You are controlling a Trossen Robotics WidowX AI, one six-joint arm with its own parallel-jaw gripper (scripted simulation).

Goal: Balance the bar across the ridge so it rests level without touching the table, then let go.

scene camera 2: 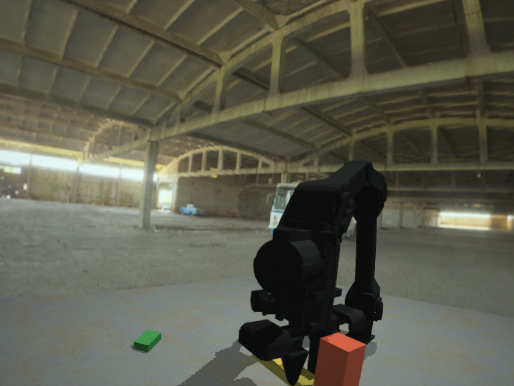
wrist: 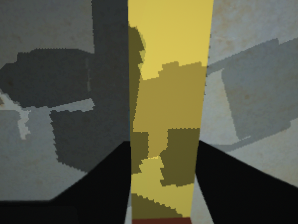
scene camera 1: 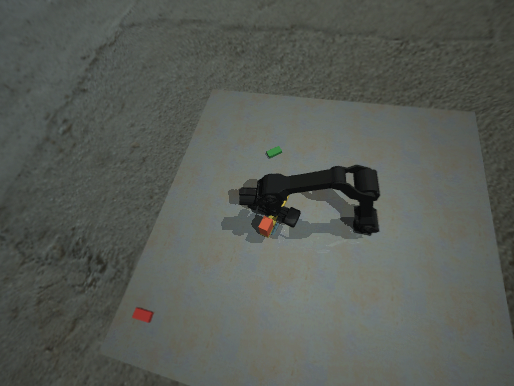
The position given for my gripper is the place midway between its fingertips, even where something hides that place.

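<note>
I can see my gripper (wrist: 161, 148), and I can also see a yellow bar (wrist: 168, 54).
</note>
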